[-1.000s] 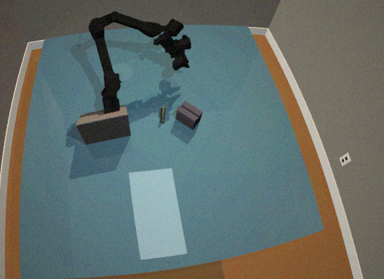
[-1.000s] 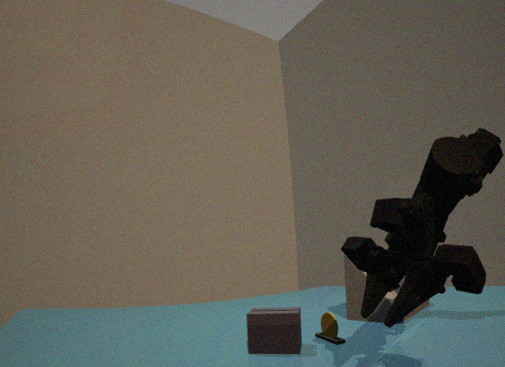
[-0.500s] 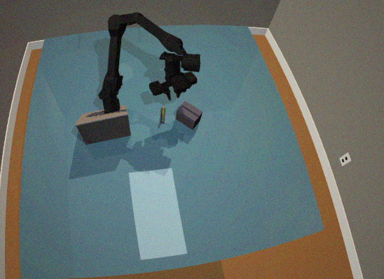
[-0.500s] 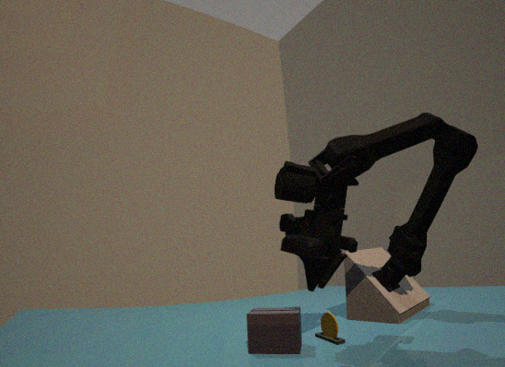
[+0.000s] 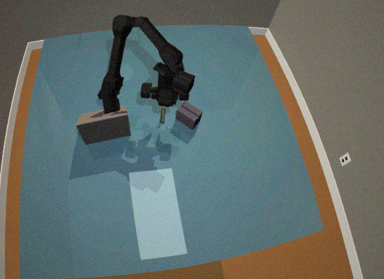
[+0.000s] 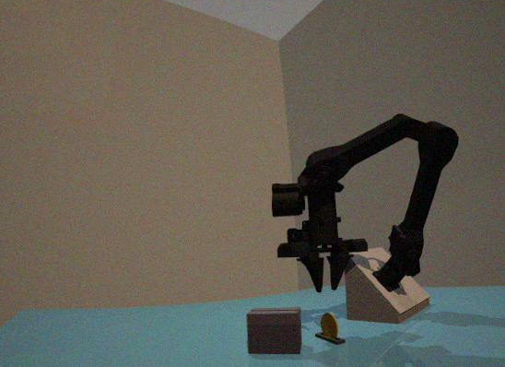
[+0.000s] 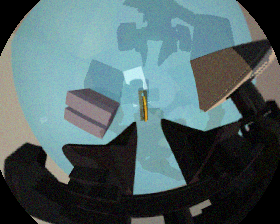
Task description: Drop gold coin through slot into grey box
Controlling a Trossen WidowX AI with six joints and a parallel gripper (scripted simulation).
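The gold coin lies 7 cm below my gripper tip.
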